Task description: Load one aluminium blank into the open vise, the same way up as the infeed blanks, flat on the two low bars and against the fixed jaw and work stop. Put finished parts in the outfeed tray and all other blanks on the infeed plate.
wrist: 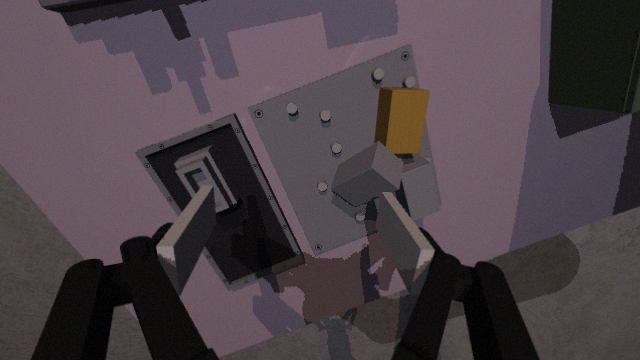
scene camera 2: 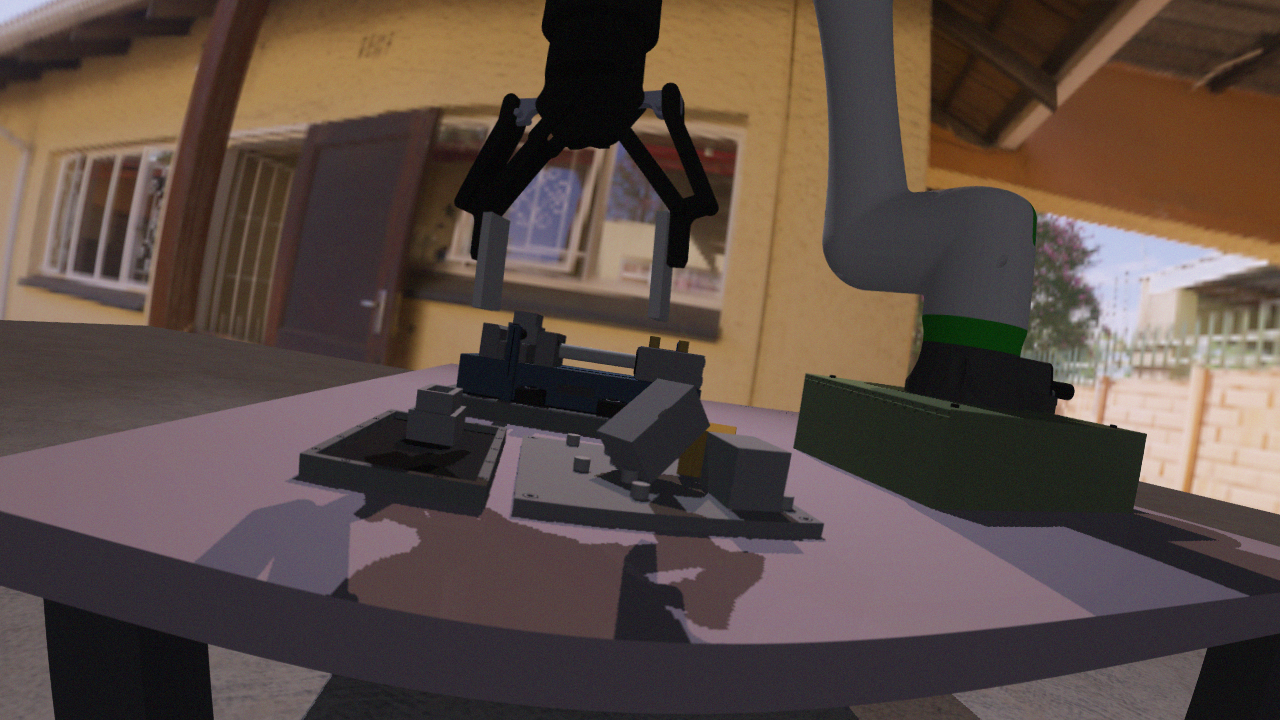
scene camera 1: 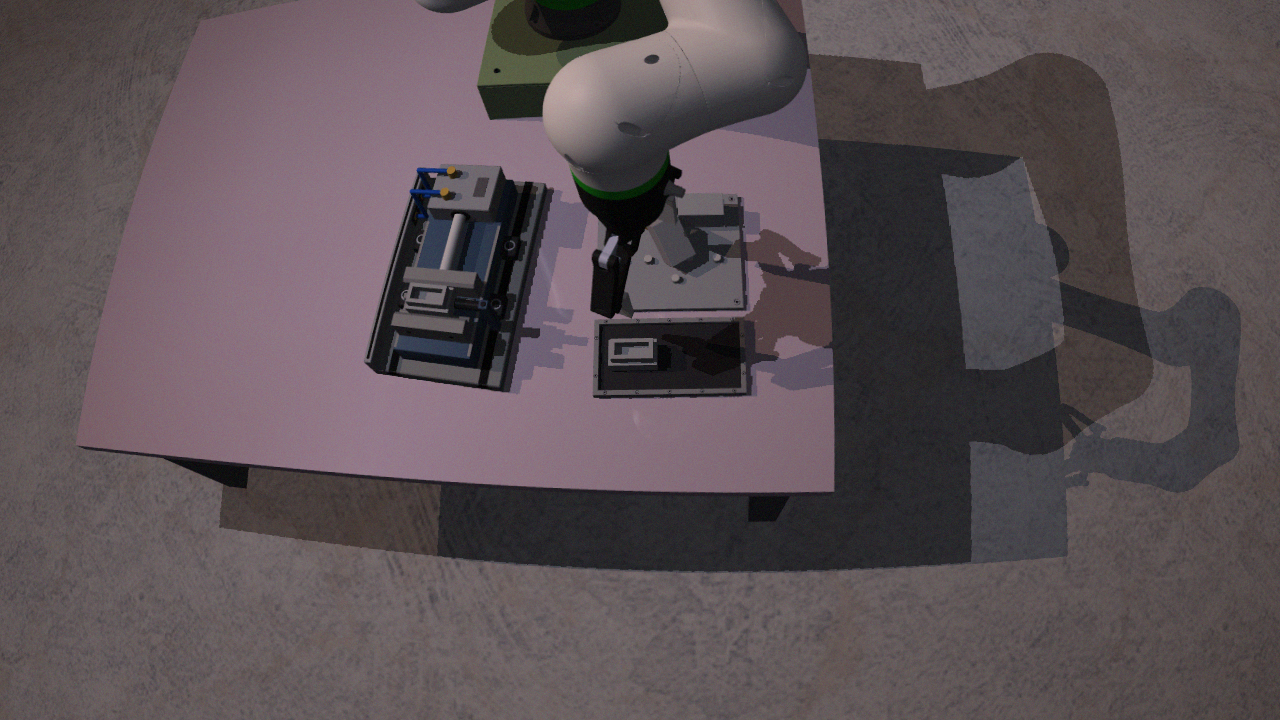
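Where they show: gripper, between the fingertips: (wrist: 299,207) (scene camera 2: 566,313) (scene camera 1: 643,263); arm's base, origin of its link: (scene camera 2: 963,400) (scene camera 1: 573,7).
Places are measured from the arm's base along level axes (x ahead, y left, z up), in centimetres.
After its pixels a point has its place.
My gripper (scene camera 1: 610,309) (scene camera 2: 573,310) @(x 44.1, y 17.7, z 1.6 cm) (wrist: 299,207) @(x 44.1, y 17.7, z 1.6 cm) is open and empty, high above the outfeed tray (scene camera 1: 669,392) @(x 56.6, y 22.2, z -7.9 cm) (scene camera 2: 393,488) @(x 50.2, y 30.9, z -8.8 cm) (wrist: 189,134) @(x 52.8, y 12.3, z -7.9 cm) and infeed plate (scene camera 1: 653,297) @(x 44.2, y 18.3, z -8.3 cm) (scene camera 2: 554,483) @(x 42.6, y 25.6, z -8.3 cm) (wrist: 300,150) @(x 42.8, y 16.5, z -8.3 cm). A grey blank (scene camera 1: 675,243) @(x 38.2, y 20.5, z -4.0 cm) (scene camera 2: 648,431) @(x 37.6, y 22.5, z -5.0 cm) (wrist: 365,177) @(x 37.7, y 18.7, z -2.8 cm) lies tilted on the plate. Another grey blank (scene camera 1: 700,206) @(x 31.9, y 23.0, z -4.7 cm) (scene camera 2: 750,470) @(x 31.9, y 26.1, z -5.9 cm) (wrist: 422,187) @(x 31.4, y 22.3, z -4.7 cm) stands at the plate's end. An orange block (scene camera 2: 689,456) @(x 34.2, y 18.0, z -6.9 cm) (wrist: 402,120) @(x 32.9, y 14.9, z -4.9 cm) is beside them; it does not show in scene camera 1. A pocketed part (scene camera 1: 632,340) @(x 51.5, y 17.0, z -5.0 cm) (scene camera 2: 435,428) @(x 51.7, y 20.0, z -7.4 cm) sits in the tray. Another pocketed part (scene camera 1: 429,305) @(x 52.4, y -7.7, z 1.8 cm) sits between the jaws of the vise (scene camera 1: 429,324) @(x 54.4, y -7.6, z 0.5 cm) (scene camera 2: 572,386) @(x 44.4, y -2.4, z -4.7 cm).
Several small pegs (scene camera 1: 675,278) @(x 41.5, y 20.8, z -7.5 cm) (scene camera 2: 581,464) @(x 41.4, y 21.4, z -7.8 cm) (wrist: 325,115) @(x 39.6, y 13.3, z -7.5 cm) stand up from the infeed plate. The green robot base (scene camera 1: 519,89) @(x 16.4, y -4.8, z -1.4 cm) (scene camera 2: 966,456) @(x 11.2, y 17.8, z -4.6 cm) (wrist: 590,65) @(x 14.3, y 14.0, z -4.8 cm) is at the table's back. The vise stands beside the plate and tray, with blue hoses (scene camera 1: 435,170) @(x 33.0, y -12.3, z 1.9 cm) at its rear end.
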